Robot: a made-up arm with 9 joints.
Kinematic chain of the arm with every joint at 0, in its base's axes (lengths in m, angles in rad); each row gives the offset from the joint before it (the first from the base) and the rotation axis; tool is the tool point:
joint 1: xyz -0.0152 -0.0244 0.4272 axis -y
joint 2: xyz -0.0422 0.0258 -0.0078 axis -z
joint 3: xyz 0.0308 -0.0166 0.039 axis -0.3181 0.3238 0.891
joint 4: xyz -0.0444 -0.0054 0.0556 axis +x
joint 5: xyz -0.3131 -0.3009 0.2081 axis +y
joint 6: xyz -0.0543 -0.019 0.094 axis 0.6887 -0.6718 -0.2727
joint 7: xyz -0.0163 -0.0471 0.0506 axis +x
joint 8: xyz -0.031 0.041 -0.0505 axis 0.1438 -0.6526 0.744
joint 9: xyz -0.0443 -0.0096 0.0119 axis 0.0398 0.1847 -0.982
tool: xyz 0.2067 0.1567 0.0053
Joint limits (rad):
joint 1: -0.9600..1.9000
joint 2: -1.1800..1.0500
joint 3: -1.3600..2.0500
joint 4: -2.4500..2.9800
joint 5: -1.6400..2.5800
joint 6: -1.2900..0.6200
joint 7: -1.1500..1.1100
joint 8: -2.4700..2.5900
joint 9: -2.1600..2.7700
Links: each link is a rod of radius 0.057 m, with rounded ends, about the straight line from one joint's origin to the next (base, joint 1, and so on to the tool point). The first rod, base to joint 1, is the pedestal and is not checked.
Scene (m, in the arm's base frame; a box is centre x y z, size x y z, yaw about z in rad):
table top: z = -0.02
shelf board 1: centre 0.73 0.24 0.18 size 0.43 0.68 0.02 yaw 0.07
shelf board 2: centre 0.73 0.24 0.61 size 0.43 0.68 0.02 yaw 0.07
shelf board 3: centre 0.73 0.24 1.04 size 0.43 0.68 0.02 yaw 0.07
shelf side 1: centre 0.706 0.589 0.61 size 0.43 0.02 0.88 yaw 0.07
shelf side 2: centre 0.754 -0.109 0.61 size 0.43 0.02 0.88 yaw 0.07
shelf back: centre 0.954 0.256 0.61 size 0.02 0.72 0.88 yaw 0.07
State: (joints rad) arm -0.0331 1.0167 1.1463 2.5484 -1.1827 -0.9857 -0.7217 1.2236 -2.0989
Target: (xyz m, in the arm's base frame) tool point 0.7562 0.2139 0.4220
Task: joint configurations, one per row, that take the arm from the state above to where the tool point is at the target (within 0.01 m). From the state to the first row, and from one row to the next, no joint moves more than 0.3 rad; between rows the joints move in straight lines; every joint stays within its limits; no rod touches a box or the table.
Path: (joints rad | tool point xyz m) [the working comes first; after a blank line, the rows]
Joints at the target: 0.2116 1.0500 -0.9654 2.7885 -1.1191 -0.7488 -0.6403 1.6595 -2.1600
Straight joint move there: touches shelf board 1, shelf side 1.

1: 0.0011 0.9996 0.8797 2.5620 -1.1953 -0.8607 -0.5899 1.3193 -2.0942 | -0.7079 0.5122 0.2513
2: 0.0354 0.9826 0.6131 2.5756 -1.2079 -0.7356 -0.4581 1.4151 -2.0895 | -0.4453 0.6401 0.1751
3: 0.0696 0.9655 0.3465 2.5891 -1.2205 -0.6106 -0.3263 1.5108 -2.0848 | -0.1658 0.6668 0.1619
4: 0.1039 0.9485 0.0799 2.6027 -1.2330 -0.4856 -0.1944 1.6066 -2.0801 | 0.0773 0.6021 0.2052
5: 0.1381 0.9314 -0.1867 2.6163 -1.2456 -0.3606 -0.0626 1.7023 -2.0754 | 0.2453 0.4746 0.2824
6: 0.1723 0.9144 -0.4534 2.6299 -1.2582 -0.2355 0.0692 1.7981 -2.0707 | 0.3248 0.3226 0.3635
7: 0.2066 0.8973 -0.7200 2.6435 -1.2708 -0.1105 0.2010 1.8938 -2.0660 | 0.3299 0.1840 0.4220
8: 0.2082 0.9482 -0.8018 2.6918 -1.2202 -0.3233 -0.0795 1.8157 -2.0974 | 0.4941 0.2045 0.4690
9: 0.2099 0.9991 -0.8836 2.7402 -1.1697 -0.5361 -0.3599 1.7376 -2.1287 | 0.6408 0.2214 0.4699
10: 0.2116 1.0500 -0.9654 2.7885 -1.1191 -0.7488 -0.6403 1.6595 -2.1600 | 0.7562 0.2139 0.4220

